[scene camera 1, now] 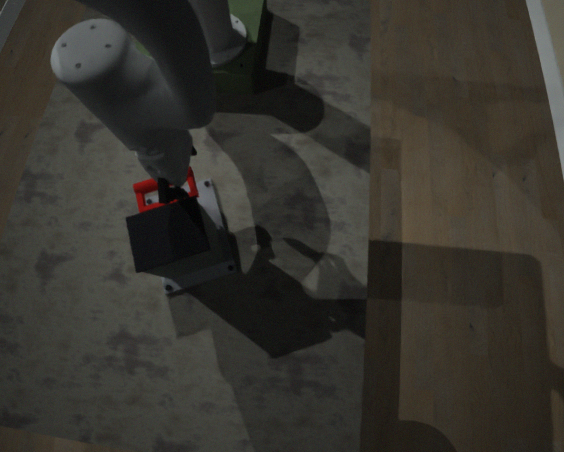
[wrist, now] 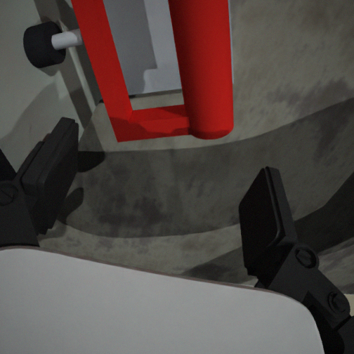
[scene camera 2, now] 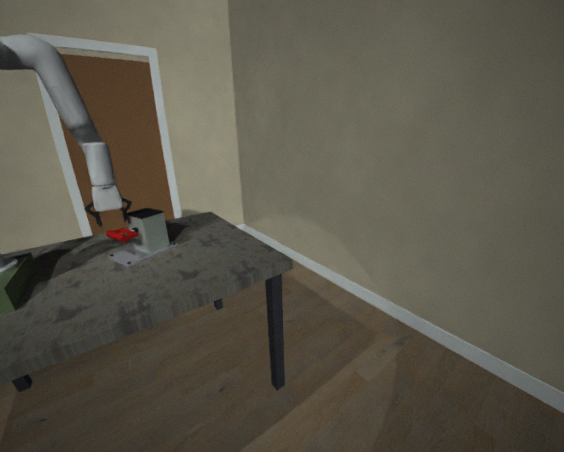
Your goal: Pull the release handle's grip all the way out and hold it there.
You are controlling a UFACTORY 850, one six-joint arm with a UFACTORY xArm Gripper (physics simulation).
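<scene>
The red release handle (scene camera 1: 140, 200) (scene camera 2: 115, 234) (wrist: 207, 75) is a rectangular loop with a thick round grip bar on its outer side. In the wrist view a short pale rod (wrist: 67, 40) joins it to a black collar (wrist: 44, 45) on the housing (scene camera 1: 165, 237) (scene camera 2: 154, 232) (wrist: 15, 80). My gripper (scene camera 2: 113, 222) (wrist: 166, 165) is open and empty, pointing down over the handle. In the wrist view the loop's near end lies beyond the fingertips, between their lines. In scene camera 1 the arm hides part of the fingers and handle.
The housing, black on top, stands on a pale bolted base plate (scene camera 1: 214, 205) (scene camera 2: 121, 258), close to one finger. The grey mottled table (scene camera 1: 75, 325) (scene camera 2: 190, 272) carries a green block (scene camera 1: 232, 77) (scene camera 2: 19, 282) under the arm's base.
</scene>
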